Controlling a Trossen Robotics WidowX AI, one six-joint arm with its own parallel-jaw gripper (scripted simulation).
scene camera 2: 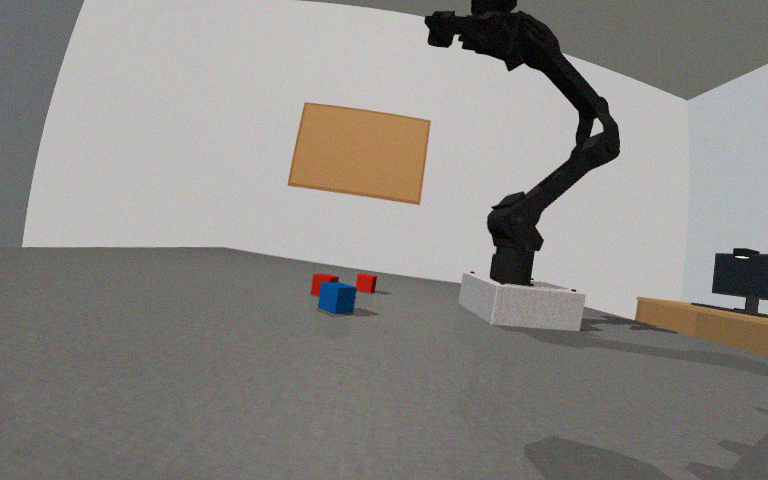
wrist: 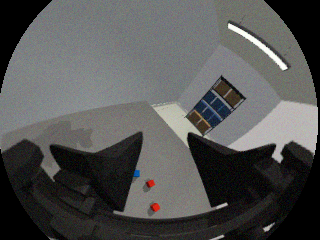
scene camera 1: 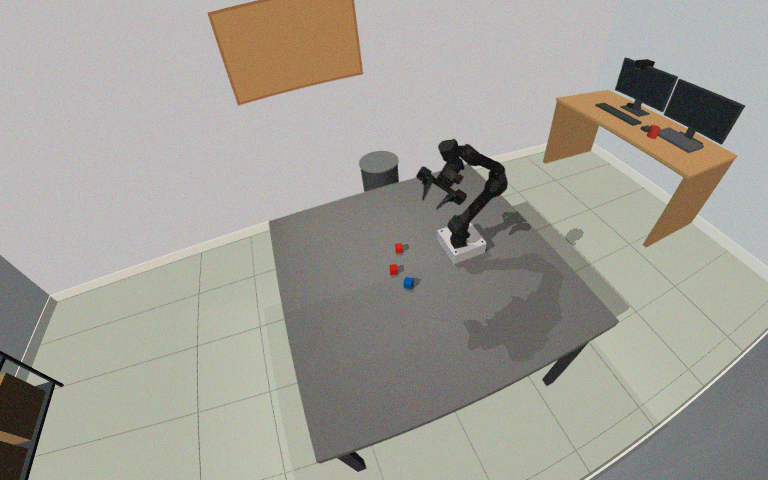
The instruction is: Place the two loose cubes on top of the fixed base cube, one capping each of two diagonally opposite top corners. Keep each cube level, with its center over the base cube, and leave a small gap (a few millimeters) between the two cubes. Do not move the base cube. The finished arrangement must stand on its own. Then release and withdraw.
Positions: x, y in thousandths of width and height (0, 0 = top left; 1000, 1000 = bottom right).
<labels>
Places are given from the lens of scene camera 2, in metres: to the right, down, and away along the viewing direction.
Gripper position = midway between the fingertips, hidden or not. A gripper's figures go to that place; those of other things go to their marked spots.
my gripper (scene camera 2: 571, 41): 0.08, -0.34, 0.38
blue cube (scene camera 2: 437, 620): -0.06, 0.07, 0.37
</labels>
